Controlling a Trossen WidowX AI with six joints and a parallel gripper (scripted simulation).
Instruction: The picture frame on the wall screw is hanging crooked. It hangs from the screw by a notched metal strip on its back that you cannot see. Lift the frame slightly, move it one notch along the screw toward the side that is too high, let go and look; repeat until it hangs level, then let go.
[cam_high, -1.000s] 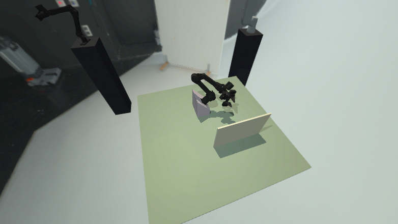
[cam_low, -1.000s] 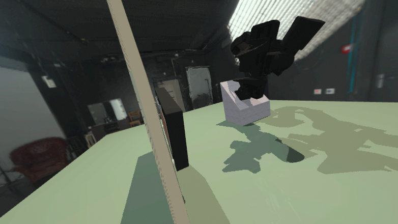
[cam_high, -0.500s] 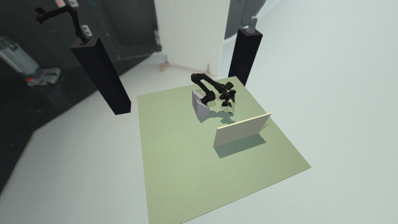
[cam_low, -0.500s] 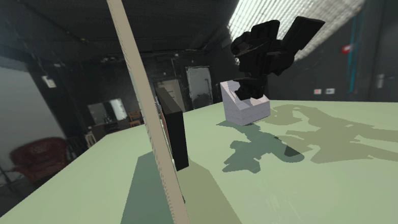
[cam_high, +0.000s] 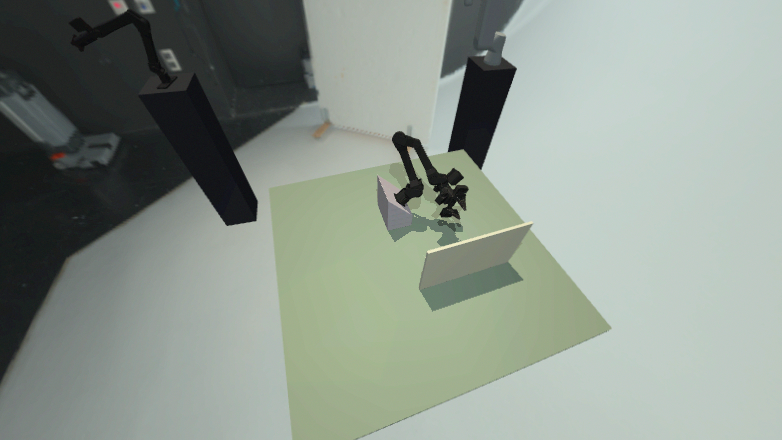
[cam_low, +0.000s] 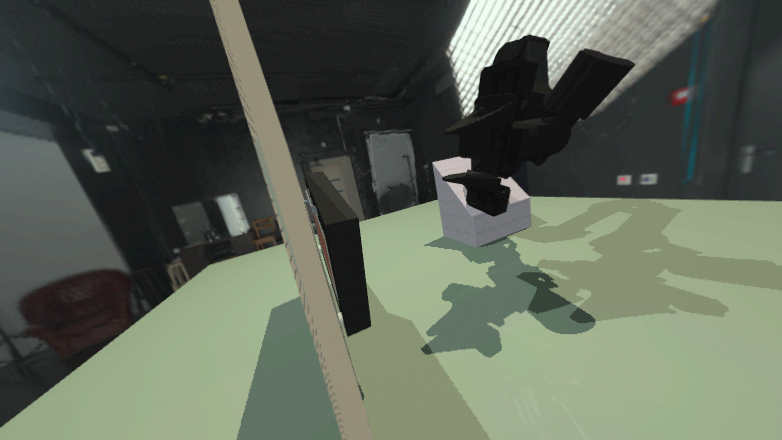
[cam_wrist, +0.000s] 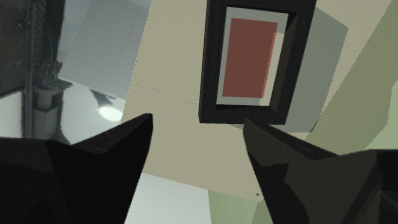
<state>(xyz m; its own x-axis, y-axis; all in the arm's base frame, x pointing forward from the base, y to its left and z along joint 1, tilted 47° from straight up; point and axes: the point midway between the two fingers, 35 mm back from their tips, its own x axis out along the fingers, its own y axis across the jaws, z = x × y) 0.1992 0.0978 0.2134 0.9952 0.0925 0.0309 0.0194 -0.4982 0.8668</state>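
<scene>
Now: the picture frame 16 cm ahead of my gripper tip, 2 cm to the right of it and 7 cm below it. The rest, counted from my gripper tip: wall panel: 17 cm ahead, 1 cm to the right, 7 cm below.
</scene>
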